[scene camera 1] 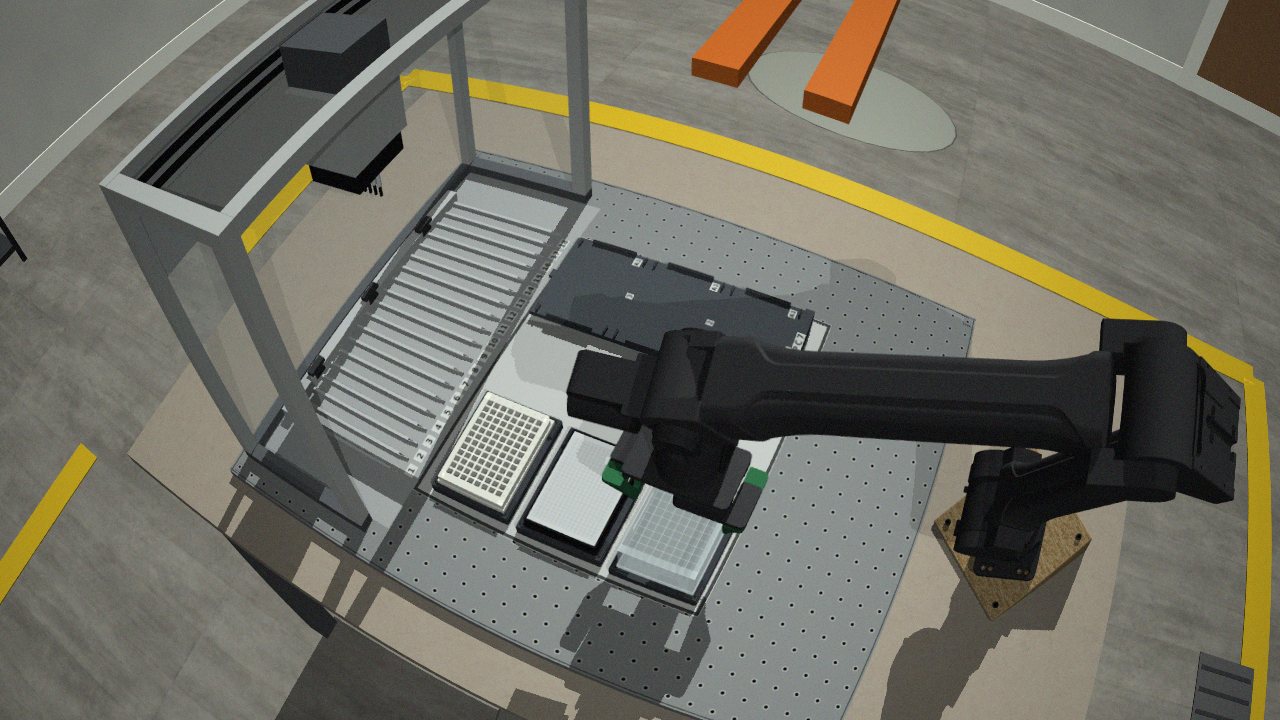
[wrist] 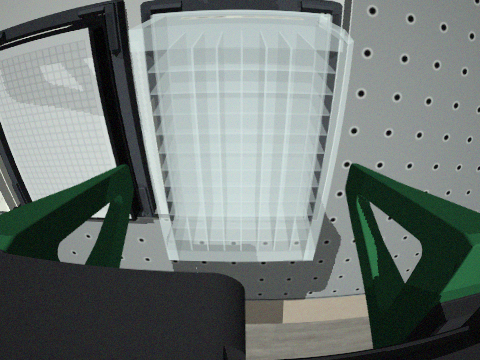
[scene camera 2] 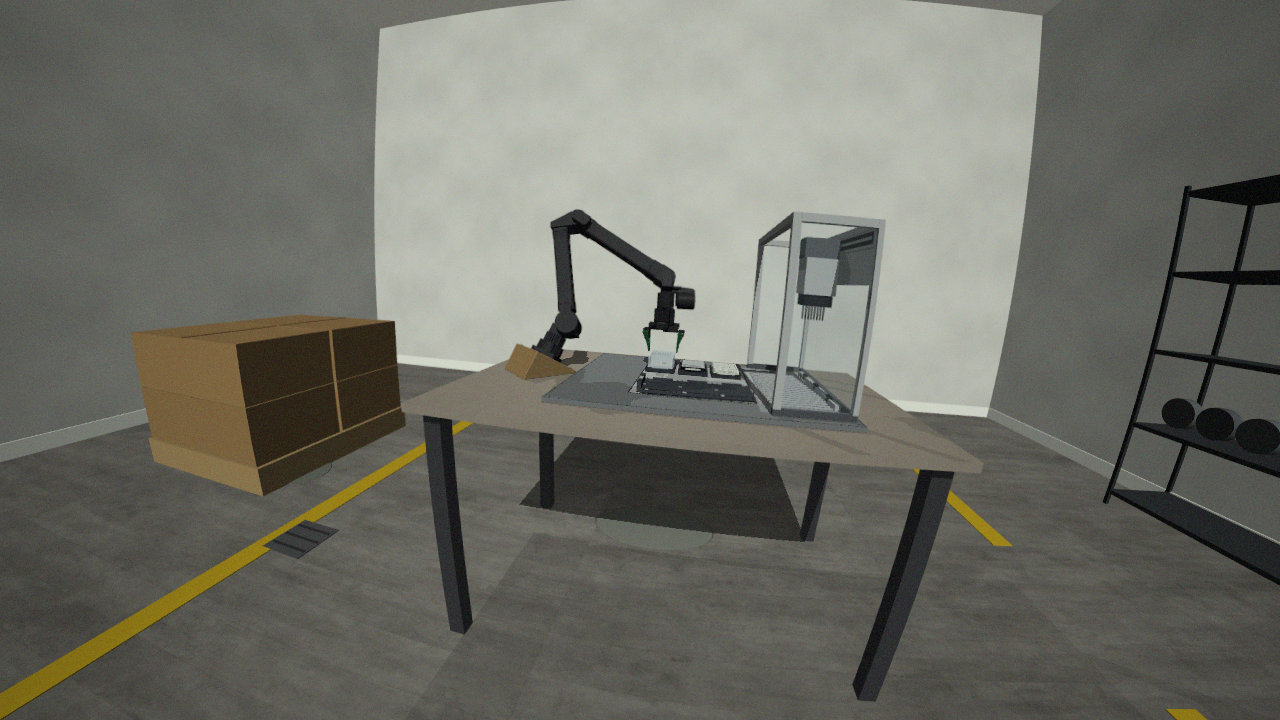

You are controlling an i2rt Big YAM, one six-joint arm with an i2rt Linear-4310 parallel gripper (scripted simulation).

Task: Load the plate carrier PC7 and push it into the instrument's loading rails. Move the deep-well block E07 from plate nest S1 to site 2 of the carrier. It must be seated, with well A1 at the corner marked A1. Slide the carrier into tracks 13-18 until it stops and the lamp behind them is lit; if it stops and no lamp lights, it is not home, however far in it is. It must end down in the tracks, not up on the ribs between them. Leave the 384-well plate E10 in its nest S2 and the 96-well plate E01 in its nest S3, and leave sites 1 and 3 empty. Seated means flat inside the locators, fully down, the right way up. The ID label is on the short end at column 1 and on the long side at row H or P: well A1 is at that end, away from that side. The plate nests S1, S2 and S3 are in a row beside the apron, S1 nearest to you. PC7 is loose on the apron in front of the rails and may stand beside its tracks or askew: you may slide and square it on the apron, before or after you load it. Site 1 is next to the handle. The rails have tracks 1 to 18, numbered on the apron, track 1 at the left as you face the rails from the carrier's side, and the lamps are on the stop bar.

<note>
In view: my gripper (scene camera 1: 682, 512), a white 96-well plate E01 (scene camera 1: 480, 465), a dark carrier PC7 (scene camera 1: 603, 290) and a nest S1 (scene camera 1: 643, 582).
The dark carrier PC7 also shows in scene camera 2 (scene camera 2: 657, 386). My gripper also shows in the wrist view (wrist: 239, 176). The wrist view misses the dark carrier PC7: it is out of frame.
</note>
